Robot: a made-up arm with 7 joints. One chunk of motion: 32 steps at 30 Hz.
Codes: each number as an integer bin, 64 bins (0 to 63) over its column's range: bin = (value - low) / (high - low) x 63, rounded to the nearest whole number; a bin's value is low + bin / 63 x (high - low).
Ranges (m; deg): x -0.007..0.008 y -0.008..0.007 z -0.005..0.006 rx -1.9..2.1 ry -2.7..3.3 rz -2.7..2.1
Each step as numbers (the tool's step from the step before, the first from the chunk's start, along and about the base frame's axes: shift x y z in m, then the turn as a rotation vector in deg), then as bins.
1 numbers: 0.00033 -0.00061 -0.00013 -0.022 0.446 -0.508
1 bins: 31 31 28 30 33 29
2 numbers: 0.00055 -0.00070 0.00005 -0.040 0.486 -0.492
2 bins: 32 31 29 29 33 29
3 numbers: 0.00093 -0.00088 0.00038 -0.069 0.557 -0.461
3 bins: 33 30 31 29 34 29
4 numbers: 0.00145 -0.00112 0.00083 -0.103 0.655 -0.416
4 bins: 35 29 33 28 35 30
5 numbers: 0.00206 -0.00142 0.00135 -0.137 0.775 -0.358
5 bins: 38 28 36 28 36 31
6 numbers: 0.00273 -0.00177 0.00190 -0.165 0.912 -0.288
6 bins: 41 26 40 27 38 32
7 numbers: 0.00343 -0.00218 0.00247 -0.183 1.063 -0.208
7 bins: 44 24 43 27 40 33
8 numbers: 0.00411 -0.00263 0.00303 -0.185 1.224 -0.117
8 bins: 47 23 46 27 41 34
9 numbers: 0.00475 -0.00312 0.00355 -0.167 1.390 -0.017
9 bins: 49 20 49 27 43 35
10 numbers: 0.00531 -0.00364 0.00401 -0.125 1.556 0.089
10 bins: 52 18 52 28 45 37
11 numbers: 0.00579 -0.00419 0.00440 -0.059 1.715 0.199
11 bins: 54 16 54 29 46 38
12 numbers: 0.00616 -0.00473 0.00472 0.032 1.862 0.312
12 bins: 55 14 56 30 48 40
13 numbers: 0.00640 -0.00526 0.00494 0.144 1.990 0.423
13 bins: 56 12 57 32 49 41
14 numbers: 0.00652 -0.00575 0.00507 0.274 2.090 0.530
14 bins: 57 9 58 34 50 42
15 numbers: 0.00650 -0.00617 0.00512 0.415 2.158 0.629
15 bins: 57 8 58 36 51 44
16 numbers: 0.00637 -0.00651 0.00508 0.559 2.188 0.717
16 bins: 56 6 58 39 51 45
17 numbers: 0.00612 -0.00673 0.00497 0.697 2.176 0.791
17 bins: 55 5 57 41 51 46
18 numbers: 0.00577 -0.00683 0.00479 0.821 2.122 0.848
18 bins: 54 5 56 43 51 47
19 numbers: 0.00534 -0.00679 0.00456 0.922 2.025 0.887
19 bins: 52 5 55 44 50 47
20 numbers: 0.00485 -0.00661 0.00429 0.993 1.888 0.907
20 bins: 50 6 53 46 48 47
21 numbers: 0.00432 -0.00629 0.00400 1.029 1.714 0.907
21 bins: 48 7 52 46 46 47
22 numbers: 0.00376 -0.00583 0.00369 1.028 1.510 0.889
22 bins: 45 9 50 46 44 47
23 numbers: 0.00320 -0.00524 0.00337 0.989 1.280 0.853
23 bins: 43 12 48 46 42 47
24 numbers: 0.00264 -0.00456 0.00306 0.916 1.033 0.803
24 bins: 40 14 46 44 39 46
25 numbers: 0.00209 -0.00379 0.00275 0.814 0.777 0.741
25 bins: 38 18 44 43 37 45
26 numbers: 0.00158 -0.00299 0.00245 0.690 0.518 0.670
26 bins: 36 21 43 41 34 44
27 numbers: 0.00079 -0.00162 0.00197 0.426 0.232 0.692
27 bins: 33 27 40 37 31 45
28 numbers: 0.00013 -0.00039 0.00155 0.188 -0.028 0.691
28 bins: 30 32 38 33 28 45
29 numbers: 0.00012 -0.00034 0.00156 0.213 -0.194 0.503
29 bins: 30 32 38 33 26 42
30 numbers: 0.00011 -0.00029 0.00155 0.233 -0.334 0.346
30 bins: 30 32 38 34 25 40
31 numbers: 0.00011 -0.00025 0.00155 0.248 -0.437 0.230
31 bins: 30 33 38 34 24 38
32 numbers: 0.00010 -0.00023 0.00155 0.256 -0.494 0.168
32 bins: 30 33 38 34 23 38
